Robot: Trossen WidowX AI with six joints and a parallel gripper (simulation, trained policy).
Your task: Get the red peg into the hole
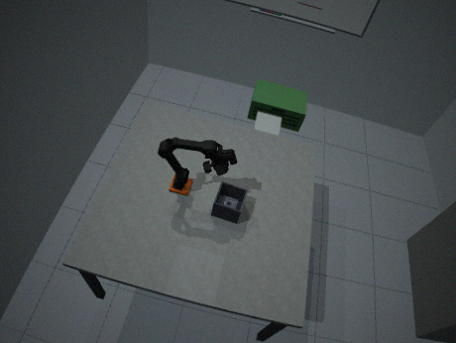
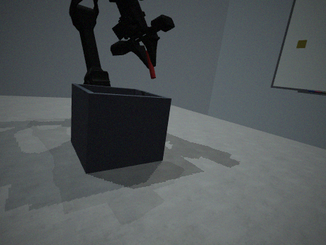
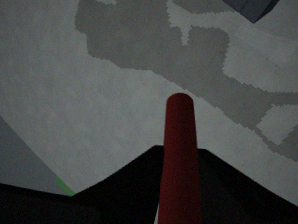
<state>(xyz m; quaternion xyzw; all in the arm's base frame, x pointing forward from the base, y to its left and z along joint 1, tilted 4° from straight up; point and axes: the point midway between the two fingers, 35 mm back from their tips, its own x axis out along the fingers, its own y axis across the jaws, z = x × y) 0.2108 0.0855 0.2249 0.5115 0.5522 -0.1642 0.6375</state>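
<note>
The plate is 160 mm below my gripper tip, 130 mm to the right of it and 90 mm ahead of it. Also, from my gripper tip: red peg (10 mm above).
</note>
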